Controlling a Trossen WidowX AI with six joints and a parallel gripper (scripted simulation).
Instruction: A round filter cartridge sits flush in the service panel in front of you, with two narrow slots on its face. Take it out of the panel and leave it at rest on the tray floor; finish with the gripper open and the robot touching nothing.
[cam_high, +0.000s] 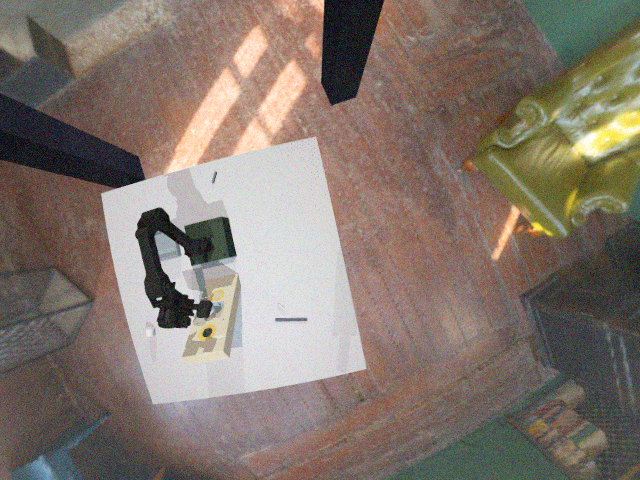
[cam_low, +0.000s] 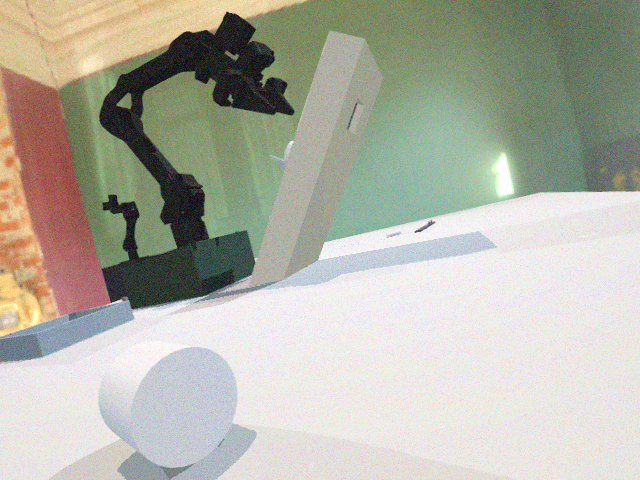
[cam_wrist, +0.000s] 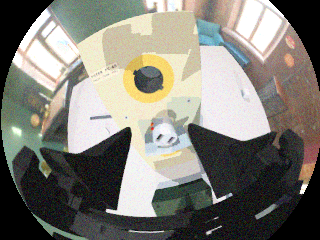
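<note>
Now: the round cartridge 8 cm below my gripper tip. Also, from my gripper tip: grey-blue tray (39 cm behind, 29 cm below, 22 cm to the right).
</note>
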